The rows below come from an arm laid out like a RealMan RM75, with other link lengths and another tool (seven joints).
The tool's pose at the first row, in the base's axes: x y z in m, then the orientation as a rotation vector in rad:
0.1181 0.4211 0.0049 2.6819 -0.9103 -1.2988
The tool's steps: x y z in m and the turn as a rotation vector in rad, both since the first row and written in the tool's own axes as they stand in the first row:
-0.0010 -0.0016 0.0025 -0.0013 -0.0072 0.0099
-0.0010 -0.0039 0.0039 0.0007 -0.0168 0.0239
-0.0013 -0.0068 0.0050 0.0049 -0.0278 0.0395
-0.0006 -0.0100 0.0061 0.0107 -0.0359 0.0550
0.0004 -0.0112 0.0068 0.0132 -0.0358 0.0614
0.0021 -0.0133 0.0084 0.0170 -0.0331 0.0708
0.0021 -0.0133 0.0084 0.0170 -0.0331 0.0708
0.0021 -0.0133 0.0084 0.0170 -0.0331 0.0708
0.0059 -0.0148 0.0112 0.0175 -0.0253 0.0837
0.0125 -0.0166 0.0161 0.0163 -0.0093 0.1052
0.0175 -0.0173 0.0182 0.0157 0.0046 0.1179
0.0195 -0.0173 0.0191 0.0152 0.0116 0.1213
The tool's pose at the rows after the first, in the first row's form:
0.1166 0.4235 0.0036 2.6700 -0.9219 -1.3075
0.1167 0.4257 0.0020 2.6561 -0.9417 -1.3185
0.1172 0.4285 0.0008 2.6418 -0.9655 -1.3309
0.1183 0.4310 -0.0013 2.6296 -0.9902 -1.3389
0.1189 0.4317 -0.0028 2.6261 -1.0001 -1.3371
0.1196 0.4329 -0.0056 2.6221 -1.0145 -1.3308
0.1196 0.4329 -0.0056 2.6221 -1.0145 -1.3308
0.1196 0.4329 -0.0056 2.6221 -1.0145 -1.3308
0.1201 0.4328 -0.0105 2.6149 -1.0295 -1.3166
0.1206 0.4320 -0.0189 2.6024 -1.0518 -1.2889
0.1219 0.4305 -0.0240 2.5968 -1.0645 -1.2662
0.1222 0.4297 -0.0260 2.5963 -1.0671 -1.2554

